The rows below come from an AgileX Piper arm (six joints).
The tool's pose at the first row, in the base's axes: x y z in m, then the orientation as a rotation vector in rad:
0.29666 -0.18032 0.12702 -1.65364 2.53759 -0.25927
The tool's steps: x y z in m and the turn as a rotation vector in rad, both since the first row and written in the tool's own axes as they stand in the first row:
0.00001 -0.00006 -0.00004 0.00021 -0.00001 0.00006
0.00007 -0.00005 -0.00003 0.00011 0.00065 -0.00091
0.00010 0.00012 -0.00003 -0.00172 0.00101 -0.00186
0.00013 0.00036 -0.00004 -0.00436 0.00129 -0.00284
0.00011 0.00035 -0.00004 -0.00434 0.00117 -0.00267
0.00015 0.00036 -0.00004 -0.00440 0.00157 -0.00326
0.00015 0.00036 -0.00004 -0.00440 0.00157 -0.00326
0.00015 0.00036 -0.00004 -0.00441 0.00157 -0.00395
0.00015 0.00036 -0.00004 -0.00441 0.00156 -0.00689
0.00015 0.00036 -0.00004 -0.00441 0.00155 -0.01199
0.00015 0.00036 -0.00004 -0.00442 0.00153 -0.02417
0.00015 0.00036 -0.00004 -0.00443 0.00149 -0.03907
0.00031 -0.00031 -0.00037 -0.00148 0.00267 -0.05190
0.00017 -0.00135 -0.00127 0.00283 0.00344 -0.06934
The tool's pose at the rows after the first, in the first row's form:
0.29670 -0.18035 0.12707 -1.65348 2.53751 -0.25951
0.29667 -0.18040 0.12706 -1.65498 2.53730 -0.26006
0.29651 -0.18036 0.12703 -1.65698 2.53784 -0.25822
0.29628 -0.18029 0.12699 -1.65927 2.53874 -0.25531
0.29629 -0.18028 0.12699 -1.65900 2.53877 -0.25521
0.29627 -0.18031 0.12699 -1.65991 2.53865 -0.25555
0.29627 -0.18031 0.12699 -1.65991 2.53865 -0.25555
0.29627 -0.18031 0.12699 -1.66082 2.53812 -0.25559
0.29627 -0.18031 0.12699 -1.66467 2.53587 -0.25583
0.29627 -0.18031 0.12699 -1.67135 2.53194 -0.25625
0.29627 -0.18031 0.12699 -1.68727 2.52251 -0.25723
0.29627 -0.18031 0.12699 -1.70667 2.51083 -0.25840
0.29675 -0.18069 0.12745 -1.72261 2.49991 -0.26413
0.29758 -0.18090 0.12853 -1.74381 2.48415 -0.27151

